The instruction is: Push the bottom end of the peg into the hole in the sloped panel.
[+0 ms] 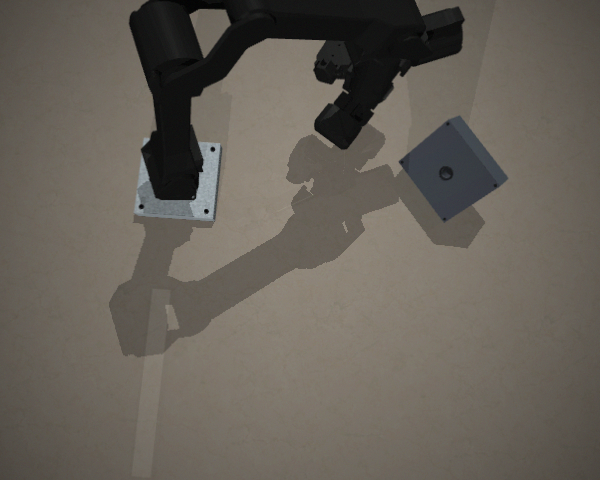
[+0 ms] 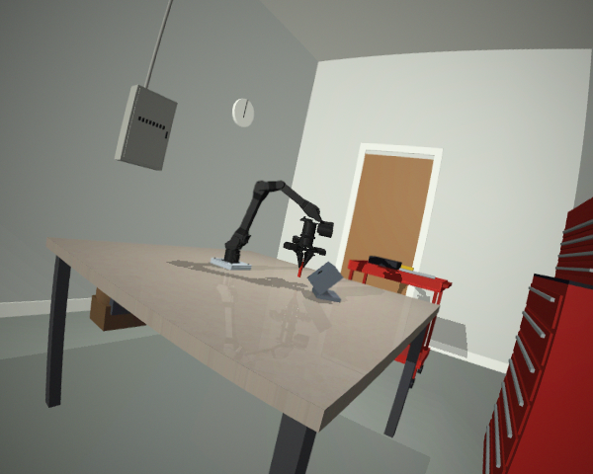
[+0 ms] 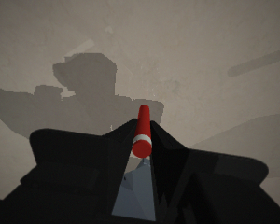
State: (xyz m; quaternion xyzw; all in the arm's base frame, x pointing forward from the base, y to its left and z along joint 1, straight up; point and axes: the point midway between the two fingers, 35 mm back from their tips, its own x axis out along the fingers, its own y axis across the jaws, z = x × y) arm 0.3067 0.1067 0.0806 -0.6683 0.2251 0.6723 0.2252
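My gripper tip is now 160 mm short of the sloped panel and 100 mm to the left of it. The rest, counted from my gripper tip: red peg: 20 mm above.
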